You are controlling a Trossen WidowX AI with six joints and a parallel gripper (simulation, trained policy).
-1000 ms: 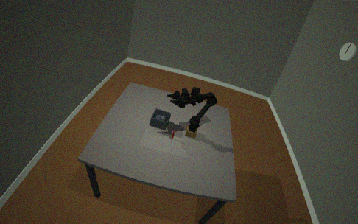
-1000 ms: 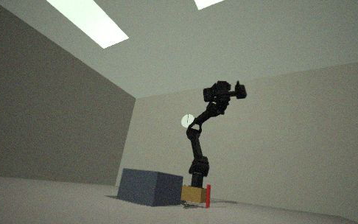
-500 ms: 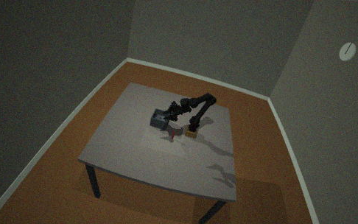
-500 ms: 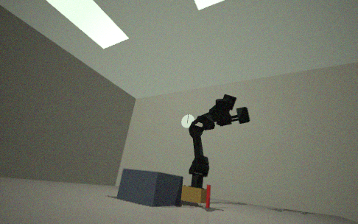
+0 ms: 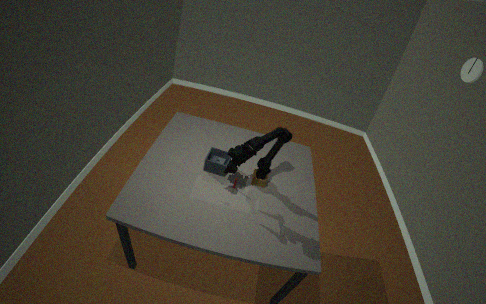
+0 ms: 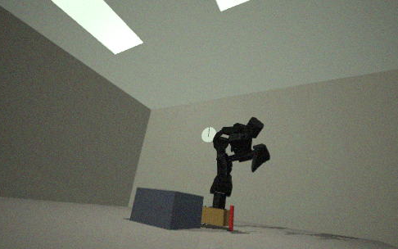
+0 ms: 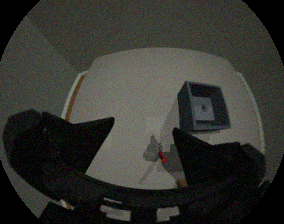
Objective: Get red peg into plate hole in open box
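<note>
Now: gripper tip 80 mm past the red peg, 40 mm to the left of it and 140 mm above it. Also, from my gripper tip: dark blue box: 70 mm ahead, 210 mm to the right, 150 mm below; grey plate: 70 mm ahead, 210 mm to the right, 130 mm below.
</note>
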